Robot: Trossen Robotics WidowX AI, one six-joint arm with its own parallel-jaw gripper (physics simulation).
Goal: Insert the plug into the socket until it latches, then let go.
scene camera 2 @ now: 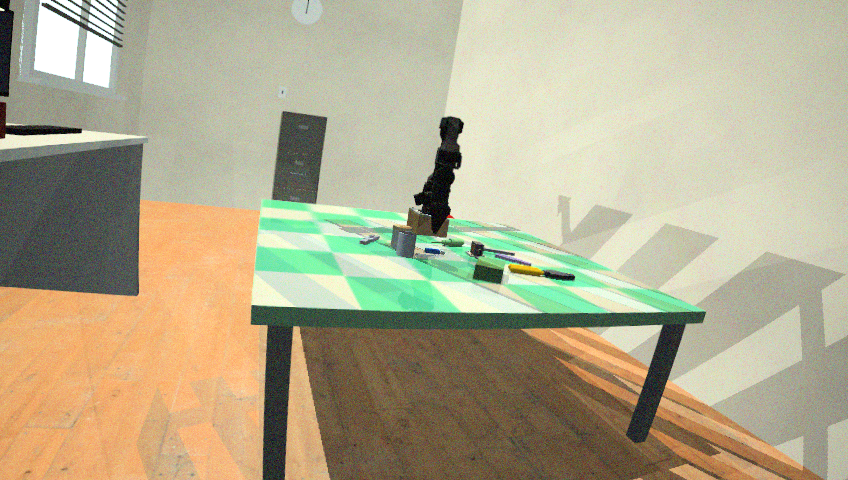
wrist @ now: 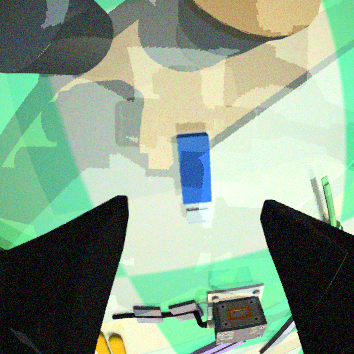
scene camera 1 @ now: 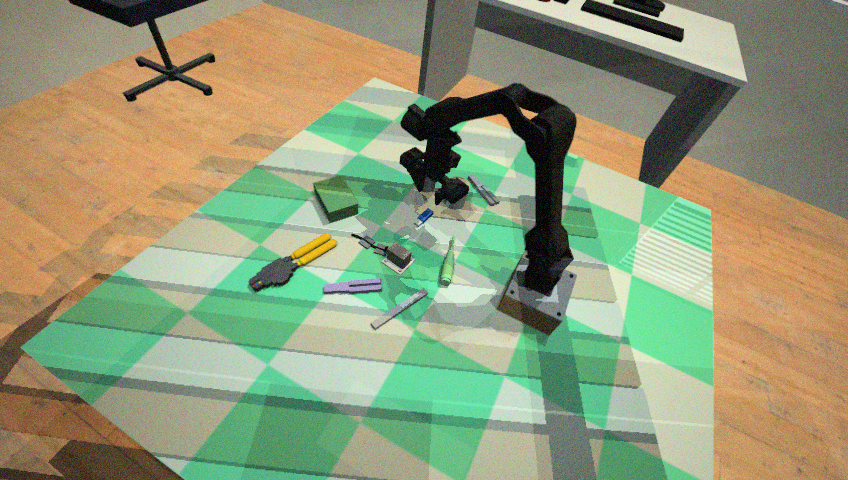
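Seen in the pictures: gripper, fingertip midpoint: [scene camera 2: 433, 232] [wrist: 197, 207] [scene camera 1: 428, 197]; arm's base, link origin: [scene camera 2: 427, 213] [scene camera 1: 540, 279].
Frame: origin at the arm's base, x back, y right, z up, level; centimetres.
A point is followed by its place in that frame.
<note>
The blue plug [scene camera 1: 425, 214] @[x -33.0, y 10.7, z -6.8 cm] [scene camera 2: 433, 251] @[x -33.9, y 10.8, z -7.3 cm] [wrist: 195, 170] @[x -32.9, y 10.9, z -6.8 cm] lies flat on the table, with its pale metal end toward the socket's side in the wrist view. The socket is a dark grey box [scene camera 1: 398, 254] @[x -32.2, y -7.2, z -3.6 cm] [scene camera 2: 476, 248] @[x -34.8, y -4.5, z -5.1 cm] [wrist: 239, 327] @[x -32.5, y -4.6, z -3.8 cm] on a light base plate; its orange-rimmed opening faces up in the wrist view, and a black cable runs from its side. My gripper [scene camera 1: 432, 195] @[x -33.1, y 11.4, z -1.0 cm] [scene camera 2: 437, 230] @[x -33.1, y 11.4, z -1.0 cm] [wrist: 197, 207] @[x -33.1, y 11.4, z -1.0 cm] is open and empty. It hangs above the table, over the plug's area; in the wrist view the plug's metal end shows between the fingertips. The plug and the socket lie apart.
Two cylinders stand near the plug, one tan-topped [wrist: 265, 15] @[x -28.5, y 18.3, z -1.0 cm], one grey [scene camera 2: 405, 244] @[x -40.5, y 23.5, z -4.1 cm]. A green block [scene camera 1: 335, 199] @[x -55.0, y 0.7, z -4.0 cm] [scene camera 2: 489, 271] @[x -61.5, y 6.0, z -5.2 cm], yellow-handled pliers [scene camera 1: 276, 272] @[x -55.1, y -23.7, z -6.4 cm], a purple tool [scene camera 1: 352, 286] @[x -38.4, y -17.9, z -7.6 cm], a pale bar [scene camera 1: 398, 309] @[x -26.2, y -18.4, z -7.0 cm], a green tool [scene camera 1: 448, 267] @[x -20.4, y -3.5, z -5.3 cm] and a grey tool [scene camera 1: 483, 189] @[x -22.2, y 29.6, z -7.3 cm] lie around.
</note>
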